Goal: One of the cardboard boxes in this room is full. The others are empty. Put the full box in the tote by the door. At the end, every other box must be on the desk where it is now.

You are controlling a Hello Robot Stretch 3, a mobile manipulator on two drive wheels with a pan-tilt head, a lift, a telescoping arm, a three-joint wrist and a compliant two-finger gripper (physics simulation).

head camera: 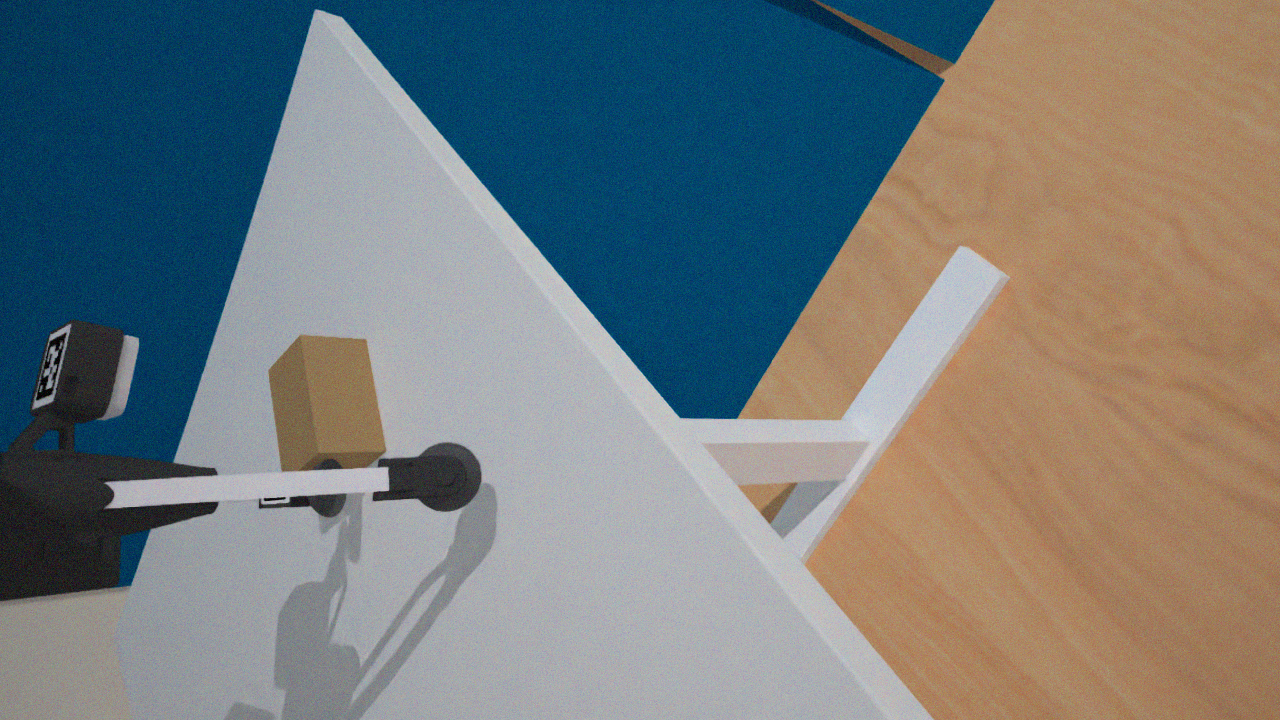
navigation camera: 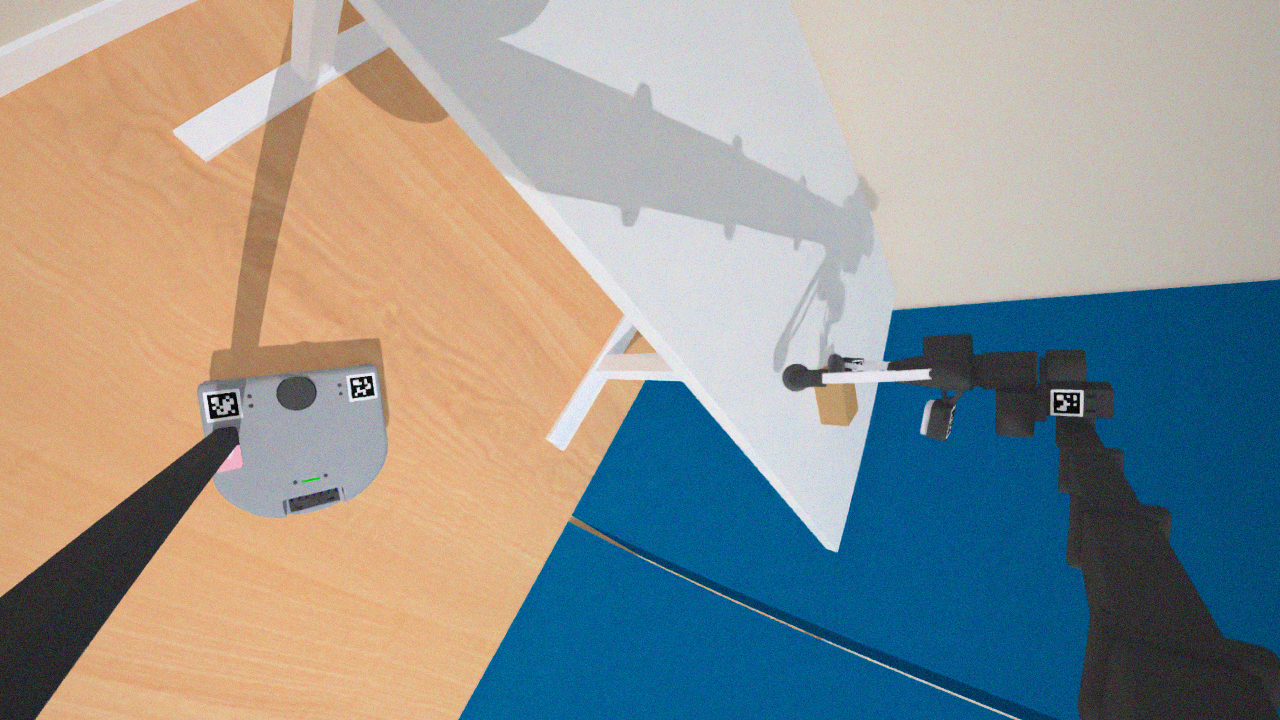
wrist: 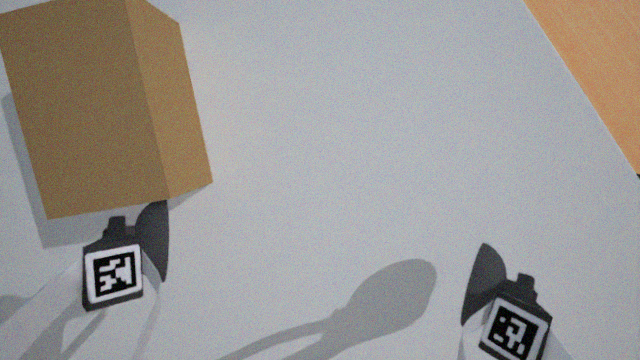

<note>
In view: my gripper (head camera: 407,481) and a white desk (head camera: 608,558).
My gripper is seen too in the navigation camera view (navigation camera: 807,370) and in the wrist view (wrist: 318,249). The white desk shows as well in the navigation camera view (navigation camera: 693,165) and in the wrist view (wrist: 359,162).
</note>
